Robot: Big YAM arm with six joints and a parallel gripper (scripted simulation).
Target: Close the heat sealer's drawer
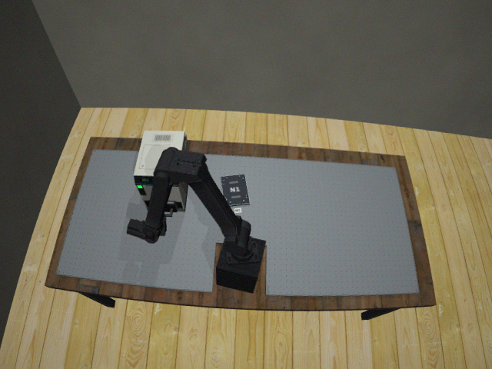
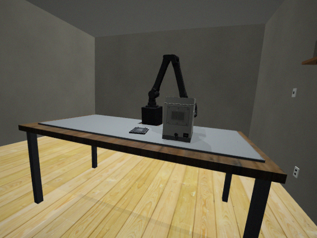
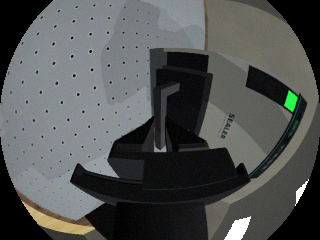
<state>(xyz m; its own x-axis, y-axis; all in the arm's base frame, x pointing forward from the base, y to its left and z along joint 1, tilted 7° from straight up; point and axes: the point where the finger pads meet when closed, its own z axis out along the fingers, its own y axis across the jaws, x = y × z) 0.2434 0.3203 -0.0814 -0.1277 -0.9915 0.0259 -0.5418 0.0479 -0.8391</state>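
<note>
Right now my hand is 100 mm short of the sealer drawer, 20 mm to the left of it and 10 mm above it.
</note>
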